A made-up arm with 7 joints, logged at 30 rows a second.
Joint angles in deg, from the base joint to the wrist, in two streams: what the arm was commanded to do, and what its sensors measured. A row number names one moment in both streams.
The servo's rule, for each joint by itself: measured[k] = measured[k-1] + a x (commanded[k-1-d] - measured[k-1]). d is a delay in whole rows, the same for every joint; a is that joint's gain. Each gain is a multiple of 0.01, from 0.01 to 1. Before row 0 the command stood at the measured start. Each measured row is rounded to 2 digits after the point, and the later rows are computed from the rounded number. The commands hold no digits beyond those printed.
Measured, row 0:
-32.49 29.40 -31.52 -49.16 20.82 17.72 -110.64
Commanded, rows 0 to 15:
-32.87 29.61 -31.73 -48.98 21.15 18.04 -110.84
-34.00 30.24 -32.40 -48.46 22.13 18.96 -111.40
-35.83 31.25 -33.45 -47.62 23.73 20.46 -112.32
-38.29 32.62 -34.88 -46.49 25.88 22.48 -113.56
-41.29 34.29 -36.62 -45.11 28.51 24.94 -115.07
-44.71 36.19 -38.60 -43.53 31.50 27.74 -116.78
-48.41 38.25 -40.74 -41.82 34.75 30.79 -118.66
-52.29 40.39 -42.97 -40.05 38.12 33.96 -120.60
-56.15 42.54 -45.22 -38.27 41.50 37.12 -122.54
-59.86 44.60 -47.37 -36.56 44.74 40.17 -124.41
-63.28 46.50 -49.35 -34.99 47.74 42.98 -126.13
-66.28 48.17 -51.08 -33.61 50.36 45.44 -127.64
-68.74 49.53 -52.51 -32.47 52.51 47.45 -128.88
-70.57 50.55 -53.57 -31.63 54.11 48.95 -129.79
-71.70 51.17 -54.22 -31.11 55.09 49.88 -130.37
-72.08 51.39 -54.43 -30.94 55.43 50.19 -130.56
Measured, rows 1 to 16:
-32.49 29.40 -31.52 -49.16 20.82 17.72 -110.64
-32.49 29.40 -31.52 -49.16 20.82 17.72 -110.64
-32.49 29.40 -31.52 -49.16 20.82 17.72 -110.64
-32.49 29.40 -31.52 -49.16 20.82 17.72 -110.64
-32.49 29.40 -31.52 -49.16 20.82 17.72 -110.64
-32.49 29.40 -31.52 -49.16 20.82 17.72 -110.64
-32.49 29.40 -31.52 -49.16 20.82 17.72 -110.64
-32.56 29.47 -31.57 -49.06 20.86 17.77 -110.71
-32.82 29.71 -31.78 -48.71 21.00 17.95 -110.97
-33.36 30.19 -32.20 -48.08 21.30 18.33 -111.47
-34.25 30.94 -32.87 -47.16 21.80 18.95 -112.24
-35.52 31.98 -33.81 -45.97 22.54 19.85 -113.29
-37.17 33.29 -35.01 -44.55 23.53 21.03 -114.58
-39.19 34.83 -36.44 -42.97 24.76 22.49 -116.09
-41.55 36.55 -38.07 -41.28 26.23 24.21 -117.76
-44.18 38.41 -39.86 -39.53 27.91 26.15 -119.53
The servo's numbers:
d 7
a 0.18 0.31 0.25 0.58 0.11 0.15 0.37

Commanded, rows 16 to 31:
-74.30 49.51 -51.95 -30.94 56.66 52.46 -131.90
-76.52 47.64 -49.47 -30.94 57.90 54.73 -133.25
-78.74 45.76 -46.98 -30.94 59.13 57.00 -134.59
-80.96 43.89 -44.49 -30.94 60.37 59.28 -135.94
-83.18 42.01 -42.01 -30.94 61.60 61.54 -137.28
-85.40 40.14 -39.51 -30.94 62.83 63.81 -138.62
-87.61 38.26 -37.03 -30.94 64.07 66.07 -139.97
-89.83 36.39 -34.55 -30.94 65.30 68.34 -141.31
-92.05 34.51 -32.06 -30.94 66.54 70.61 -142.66
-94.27 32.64 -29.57 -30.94 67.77 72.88 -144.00
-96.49 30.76 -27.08 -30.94 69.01 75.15 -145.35
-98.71 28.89 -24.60 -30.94 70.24 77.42 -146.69
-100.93 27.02 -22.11 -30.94 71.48 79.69 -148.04
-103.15 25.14 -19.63 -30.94 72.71 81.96 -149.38
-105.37 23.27 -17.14 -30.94 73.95 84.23 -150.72
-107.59 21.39 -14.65 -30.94 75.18 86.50 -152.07
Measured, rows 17 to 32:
-47.00 40.33 -41.74 -37.81 29.76 28.25 -121.34
-49.93 42.24 -43.64 -36.17 31.74 30.46 -123.11
-52.87 44.08 -45.50 -34.69 33.79 32.71 -124.79
-55.73 45.77 -47.25 -33.40 35.85 34.92 -126.30
-58.40 47.25 -48.83 -32.37 37.86 37.02 -127.59
-60.79 48.47 -50.18 -31.64 39.76 38.95 -128.62
-62.82 49.38 -51.24 -31.23 41.48 40.64 -129.34
-64.89 49.42 -51.42 -31.06 43.15 42.41 -130.29
-66.98 48.87 -50.93 -30.99 44.77 44.26 -131.39
-69.10 47.91 -49.94 -30.96 46.35 46.17 -132.57
-71.23 46.66 -48.58 -30.95 47.89 48.14 -133.82
-73.38 45.22 -46.94 -30.94 49.40 50.15 -135.10
-75.54 43.65 -45.08 -30.94 50.88 52.20 -136.40
-77.71 41.98 -43.07 -30.94 52.33 54.28 -137.72
-79.89 40.25 -40.94 -30.94 53.76 56.39 -139.05
-82.08 38.47 -38.72 -30.94 55.17 58.52 -140.39

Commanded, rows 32 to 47:
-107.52 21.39 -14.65 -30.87 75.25 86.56 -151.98
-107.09 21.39 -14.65 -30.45 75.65 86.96 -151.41
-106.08 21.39 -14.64 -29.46 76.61 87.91 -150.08
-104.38 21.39 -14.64 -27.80 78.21 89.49 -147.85
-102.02 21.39 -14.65 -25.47 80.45 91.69 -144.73
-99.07 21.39 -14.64 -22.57 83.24 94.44 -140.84
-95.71 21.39 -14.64 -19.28 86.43 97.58 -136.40
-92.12 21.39 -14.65 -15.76 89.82 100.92 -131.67
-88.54 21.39 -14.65 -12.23 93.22 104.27 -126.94
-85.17 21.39 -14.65 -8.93 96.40 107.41 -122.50
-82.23 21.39 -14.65 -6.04 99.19 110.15 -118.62
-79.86 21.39 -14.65 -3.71 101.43 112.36 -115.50
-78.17 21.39 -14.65 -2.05 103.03 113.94 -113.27
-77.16 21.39 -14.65 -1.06 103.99 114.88 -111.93
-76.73 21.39 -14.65 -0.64 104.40 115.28 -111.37
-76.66 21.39 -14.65 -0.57 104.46 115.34 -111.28
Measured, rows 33 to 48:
-84.27 36.66 -36.43 -30.94 56.56 60.67 -141.73
-86.47 34.83 -34.09 -30.94 57.93 62.84 -143.07
-88.67 32.99 -31.72 -30.94 59.28 65.03 -144.41
-90.88 31.14 -29.32 -30.94 60.62 67.23 -145.75
-93.09 29.28 -26.90 -30.94 61.95 69.44 -147.09
-95.30 27.42 -24.46 -30.94 63.27 71.66 -148.43
-97.51 25.55 -22.01 -30.94 64.58 73.89 -149.78
-99.31 24.26 -20.17 -30.90 65.75 75.79 -150.59
-100.71 23.37 -18.79 -30.64 66.84 77.47 -150.89
-101.68 22.76 -17.75 -29.96 67.91 79.04 -150.59
-102.17 22.34 -16.97 -28.71 69.04 80.61 -149.58
-102.14 22.05 -16.39 -26.83 70.30 82.27 -147.79
-101.59 21.85 -15.95 -24.36 71.72 84.10 -145.22
-100.53 21.71 -15.62 -21.41 73.34 86.12 -141.96
-99.02 21.61 -15.38 -18.13 75.15 88.34 -138.15
-97.13 21.54 -15.20 -14.71 77.14 90.73 -134.00

